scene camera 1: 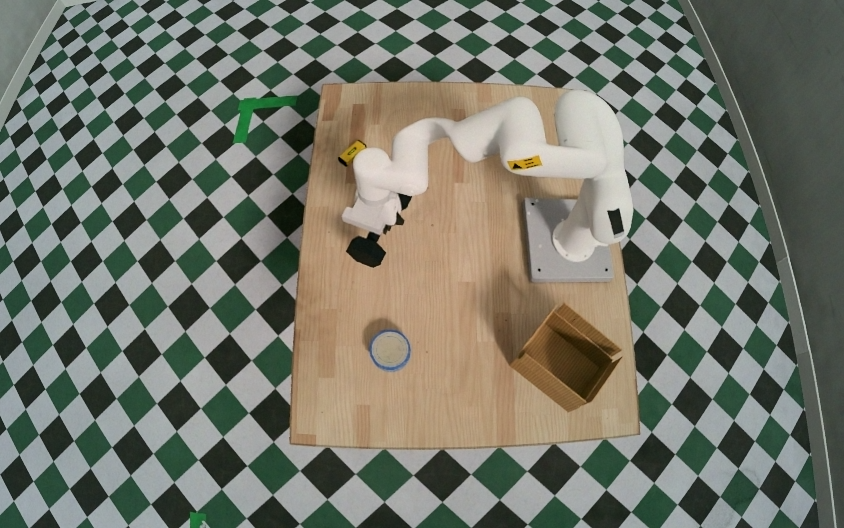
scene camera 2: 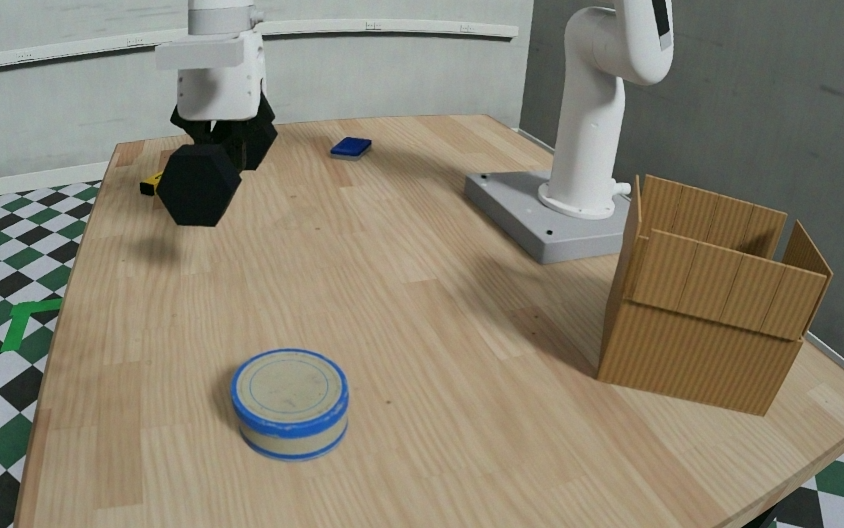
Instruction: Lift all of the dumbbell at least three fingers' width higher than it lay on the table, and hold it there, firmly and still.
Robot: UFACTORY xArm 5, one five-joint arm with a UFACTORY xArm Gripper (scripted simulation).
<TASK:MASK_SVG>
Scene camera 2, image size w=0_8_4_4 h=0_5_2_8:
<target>black dumbbell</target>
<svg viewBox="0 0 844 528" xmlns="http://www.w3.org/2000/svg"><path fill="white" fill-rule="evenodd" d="M272 123L257 130L246 140L247 155L244 171L256 171L260 162L262 163L278 135ZM231 121L216 121L210 135L211 138L214 138L215 144L183 144L170 155L155 191L178 226L216 227L242 182L242 178L228 157L229 148L233 140Z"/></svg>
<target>cardboard box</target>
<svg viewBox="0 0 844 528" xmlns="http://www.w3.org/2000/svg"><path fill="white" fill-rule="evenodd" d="M636 175L623 231L623 245L606 304L596 380L765 417L804 343L802 336L805 337L828 288L825 270L816 246L800 222L796 220L781 263L771 261L787 218L786 213L647 174L645 175L640 204L639 176Z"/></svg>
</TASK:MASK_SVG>
